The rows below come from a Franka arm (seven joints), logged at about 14 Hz.
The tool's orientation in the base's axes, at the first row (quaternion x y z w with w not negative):
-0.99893, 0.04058, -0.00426, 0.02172
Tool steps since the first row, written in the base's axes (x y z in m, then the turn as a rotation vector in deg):
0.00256, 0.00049, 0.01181, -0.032, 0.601, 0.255
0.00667, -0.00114, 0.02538, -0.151, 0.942, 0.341
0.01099, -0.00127, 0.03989, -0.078, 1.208, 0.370
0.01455, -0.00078, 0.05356, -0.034, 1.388, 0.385
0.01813, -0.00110, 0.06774, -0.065, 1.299, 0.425
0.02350, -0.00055, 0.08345, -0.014, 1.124, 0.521
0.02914, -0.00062, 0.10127, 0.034, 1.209, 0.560
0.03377, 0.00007, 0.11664, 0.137, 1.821, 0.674
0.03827, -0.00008, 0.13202, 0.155, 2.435, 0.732
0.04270, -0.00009, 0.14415, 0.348, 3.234, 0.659
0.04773, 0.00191, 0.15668, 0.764, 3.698, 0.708
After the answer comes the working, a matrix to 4 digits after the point.
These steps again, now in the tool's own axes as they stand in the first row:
0.00259, -0.00121, -0.01175, -0.079, -0.607, -0.229
0.00691, -0.00051, -0.02534, -0.225, -0.941, -0.302
0.01133, -0.00137, -0.03979, -0.173, -1.213, -0.318
0.01493, -0.00274, -0.05339, -0.144, -1.396, -0.325
0.01862, -0.00333, -0.06753, -0.167, -1.307, -0.369
0.02403, -0.00500, -0.08315, -0.102, -1.141, -0.472
0.02978, -0.00617, -0.10090, -0.061, -1.231, -0.507
0.03444, -0.00790, -0.11618, -0.007, -1.854, -0.594
0.03904, -0.00879, -0.13150, -0.038, -2.469, -0.625
0.04354, -0.00967, -0.14357, 0.088, -3.277, -0.516
0.04847, -0.01262, -0.15595, 0.466, -3.775, -0.540

The tool's axes in the first row as the columns of a matrix, in the base's axes (rounded; the answer above uses it unrounded):
0.9967, -0.0809, 0.0103
-0.0813, -0.9958, 0.0430
0.0067, -0.0437, -0.9990

